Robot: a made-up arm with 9 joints. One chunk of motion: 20 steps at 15 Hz.
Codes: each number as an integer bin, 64 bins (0 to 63) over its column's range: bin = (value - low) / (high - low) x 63, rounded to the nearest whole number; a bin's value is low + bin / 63 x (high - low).
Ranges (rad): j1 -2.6..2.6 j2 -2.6..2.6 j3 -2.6..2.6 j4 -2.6..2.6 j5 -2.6..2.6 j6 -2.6..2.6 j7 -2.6..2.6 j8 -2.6..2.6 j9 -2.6..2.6
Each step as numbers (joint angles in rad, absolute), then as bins.
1 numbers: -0.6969 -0.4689 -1.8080 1.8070 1.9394 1.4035 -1.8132 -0.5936 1.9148
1 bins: 23 26 10 53 55 49 10 24 55
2 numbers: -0.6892 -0.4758 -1.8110 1.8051 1.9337 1.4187 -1.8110 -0.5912 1.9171
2 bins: 23 26 10 53 55 49 10 24 55
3 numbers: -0.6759 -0.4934 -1.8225 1.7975 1.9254 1.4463 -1.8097 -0.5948 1.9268
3 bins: 23 26 9 53 55 49 10 24 55
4 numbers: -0.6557 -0.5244 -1.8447 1.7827 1.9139 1.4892 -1.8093 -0.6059 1.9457
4 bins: 24 25 9 53 55 50 10 24 55
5 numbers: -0.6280 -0.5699 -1.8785 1.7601 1.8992 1.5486 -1.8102 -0.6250 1.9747
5 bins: 24 25 9 53 55 50 10 24 55
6 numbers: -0.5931 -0.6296 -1.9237 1.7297 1.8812 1.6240 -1.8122 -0.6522 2.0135
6 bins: 24 24 8 52 54 51 10 24 56
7 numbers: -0.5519 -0.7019 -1.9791 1.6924 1.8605 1.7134 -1.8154 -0.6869 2.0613
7 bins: 25 23 8 52 54 52 10 23 56
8 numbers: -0.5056 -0.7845 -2.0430 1.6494 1.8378 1.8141 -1.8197 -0.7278 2.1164
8 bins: 25 22 7 51 54 53 9 23 57
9 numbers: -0.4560 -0.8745 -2.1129 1.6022 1.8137 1.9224 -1.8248 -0.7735 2.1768
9 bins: 26 21 6 51 53 55 9 22 58
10 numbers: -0.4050 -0.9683 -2.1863 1.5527 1.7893 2.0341 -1.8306 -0.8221 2.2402
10 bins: 27 20 5 50 53 56 9 22 59
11 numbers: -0.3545 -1.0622 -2.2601 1.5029 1.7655 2.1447 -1.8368 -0.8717 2.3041
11 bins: 27 19 4 50 53 57 9 21 59
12 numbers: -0.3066 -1.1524 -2.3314 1.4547 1.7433 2.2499 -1.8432 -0.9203 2.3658
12 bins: 28 18 3 49 53 59 9 20 60
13 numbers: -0.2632 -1.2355 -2.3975 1.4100 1.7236 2.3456 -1.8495 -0.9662 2.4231
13 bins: 28 17 2 49 52 60 9 20 61
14 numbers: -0.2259 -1.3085 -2.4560 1.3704 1.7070 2.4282 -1.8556 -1.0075 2.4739
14 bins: 29 16 2 48 52 61 9 19 61
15 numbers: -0.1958 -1.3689 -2.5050 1.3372 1.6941 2.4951 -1.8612 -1.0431 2.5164
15 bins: 29 15 1 48 52 62 9 19 62
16 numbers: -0.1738 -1.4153 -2.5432 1.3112 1.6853 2.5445 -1.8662 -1.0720 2.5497
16 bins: 29 14 1 47 52 62 9 19 62
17 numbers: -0.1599 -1.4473 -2.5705 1.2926 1.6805 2.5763 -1.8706 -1.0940 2.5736
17 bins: 30 14 0 47 52 63 9 18 63
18 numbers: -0.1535 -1.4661 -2.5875 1.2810 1.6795 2.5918 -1.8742 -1.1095 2.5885
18 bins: 30 14 0 47 52 63 9 18 63
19 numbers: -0.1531 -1.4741 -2.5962 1.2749 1.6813 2.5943 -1.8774 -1.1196 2.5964
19 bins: 30 14 0 47 52 63 9 18 63
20 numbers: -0.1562 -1.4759 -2.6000 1.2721 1.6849 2.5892 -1.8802 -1.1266 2.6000
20 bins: 30 14 0 47 52 63 9 18 63
